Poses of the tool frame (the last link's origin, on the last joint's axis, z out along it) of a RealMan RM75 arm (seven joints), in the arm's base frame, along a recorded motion.
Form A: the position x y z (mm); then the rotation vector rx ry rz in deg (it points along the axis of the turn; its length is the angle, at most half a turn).
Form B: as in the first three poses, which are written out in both.
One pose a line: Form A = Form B
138 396 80 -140.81 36.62 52.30 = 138 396 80 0.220 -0.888 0.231 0.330
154 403 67 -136.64 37.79 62.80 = 154 403 67 0.216 -0.860 0.238 0.395
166 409 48 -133.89 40.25 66.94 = 166 409 48 0.216 -0.843 0.254 0.422
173 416 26 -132.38 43.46 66.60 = 173 416 26 0.221 -0.836 0.274 0.421
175 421 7 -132.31 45.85 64.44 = 175 421 7 0.224 -0.837 0.290 0.407
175 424 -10 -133.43 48.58 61.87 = 175 424 -10 0.217 -0.841 0.306 0.390
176 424 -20 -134.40 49.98 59.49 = 176 424 -20 0.214 -0.846 0.314 0.374
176 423 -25 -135.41 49.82 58.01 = 176 423 -25 0.212 -0.851 0.313 0.365
